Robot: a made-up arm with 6 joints. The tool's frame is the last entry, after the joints.
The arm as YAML. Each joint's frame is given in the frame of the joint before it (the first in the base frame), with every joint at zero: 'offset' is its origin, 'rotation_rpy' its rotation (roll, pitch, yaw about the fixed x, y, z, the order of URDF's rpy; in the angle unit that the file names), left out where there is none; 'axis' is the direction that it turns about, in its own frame. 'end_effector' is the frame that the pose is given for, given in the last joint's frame.
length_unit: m
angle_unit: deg
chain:
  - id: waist
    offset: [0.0, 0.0, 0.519]
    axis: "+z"
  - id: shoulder
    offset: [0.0, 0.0, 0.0]
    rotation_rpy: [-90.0, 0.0, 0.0]
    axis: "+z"
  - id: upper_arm
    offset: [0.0, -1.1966, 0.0]
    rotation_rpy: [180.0, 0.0, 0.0]
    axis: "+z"
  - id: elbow
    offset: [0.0, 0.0, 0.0]
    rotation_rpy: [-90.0, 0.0, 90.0]
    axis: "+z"
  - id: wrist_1
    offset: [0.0, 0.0, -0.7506]
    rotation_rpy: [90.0, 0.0, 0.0]
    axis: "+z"
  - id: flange
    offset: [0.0, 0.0, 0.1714]
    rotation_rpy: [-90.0, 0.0, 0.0]
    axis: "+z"
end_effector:
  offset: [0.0, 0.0, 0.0]
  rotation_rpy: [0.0, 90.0, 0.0]
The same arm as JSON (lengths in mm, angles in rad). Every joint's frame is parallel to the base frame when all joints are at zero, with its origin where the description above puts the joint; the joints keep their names.
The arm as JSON. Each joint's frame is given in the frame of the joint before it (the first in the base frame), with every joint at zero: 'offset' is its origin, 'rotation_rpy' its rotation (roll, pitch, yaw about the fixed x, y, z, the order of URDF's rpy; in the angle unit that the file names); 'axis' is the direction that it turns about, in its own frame. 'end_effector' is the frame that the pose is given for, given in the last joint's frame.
{"length_unit": "mm", "angle_unit": "rad", "chain": [{"id": "waist", "offset": [0.0, 0.0, 519.0], "rotation_rpy": [0.0, 0.0, 0.0], "axis": "+z"}, {"id": "shoulder", "offset": [0.0, 0.0, 0.0], "rotation_rpy": [0.0, 0.0, 0.0], "axis": "+y"}, {"id": "upper_arm", "offset": [0.0, 0.0, 1196.6], "rotation_rpy": [0.0, 0.0, 0.0], "axis": "-y"}, {"id": "elbow", "offset": [0.0, 0.0, 0.0], "rotation_rpy": [0.0, 0.0, 0.0], "axis": "-x"}, {"id": "wrist_1", "offset": [750.6, 0.0, 0.0], "rotation_rpy": [0.0, 0.0, 0.0], "axis": "-y"}, {"id": "flange", "offset": [0.0, -171.4, 0.0], "rotation_rpy": [0.0, 0.0, 0.0], "axis": "-x"}], "end_effector": {"offset": [0.0, 0.0, 0.0], "rotation_rpy": [0.0, 0.0, 0.0]}}
